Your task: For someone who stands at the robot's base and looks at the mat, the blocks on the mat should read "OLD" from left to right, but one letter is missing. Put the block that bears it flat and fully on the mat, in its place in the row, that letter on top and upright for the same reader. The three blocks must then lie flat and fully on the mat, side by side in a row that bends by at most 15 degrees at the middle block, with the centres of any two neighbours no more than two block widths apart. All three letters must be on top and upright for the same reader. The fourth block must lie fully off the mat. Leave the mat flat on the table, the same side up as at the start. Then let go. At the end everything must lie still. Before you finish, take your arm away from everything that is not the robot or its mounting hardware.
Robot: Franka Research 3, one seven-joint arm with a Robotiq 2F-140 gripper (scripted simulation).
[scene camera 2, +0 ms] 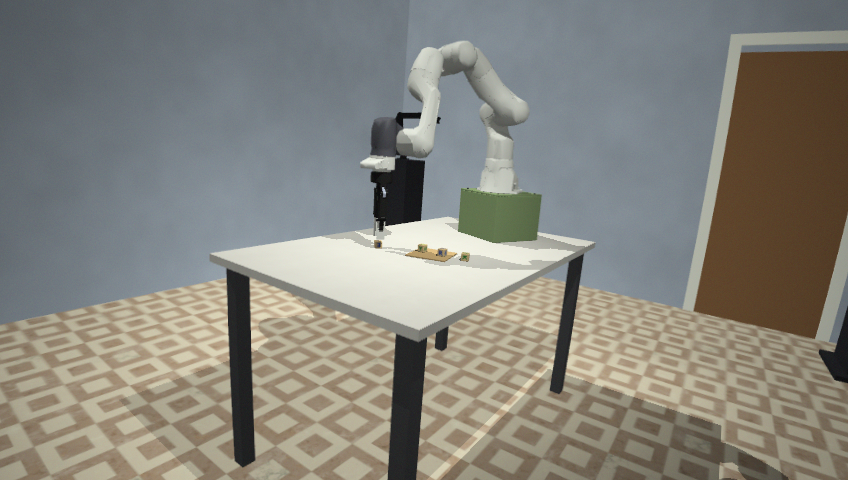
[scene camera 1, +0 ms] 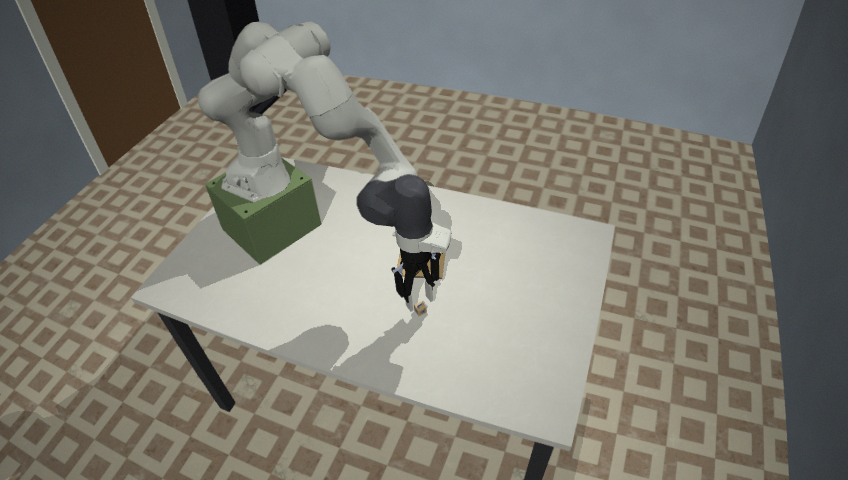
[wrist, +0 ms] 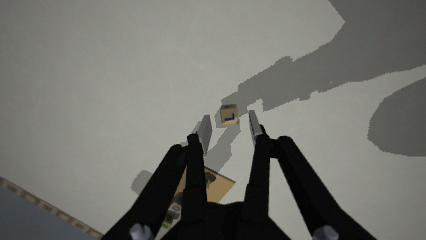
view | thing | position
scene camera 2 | my gripper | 378, 237
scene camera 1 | my gripper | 419, 303
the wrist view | my gripper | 229, 121
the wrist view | tan mat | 219, 185
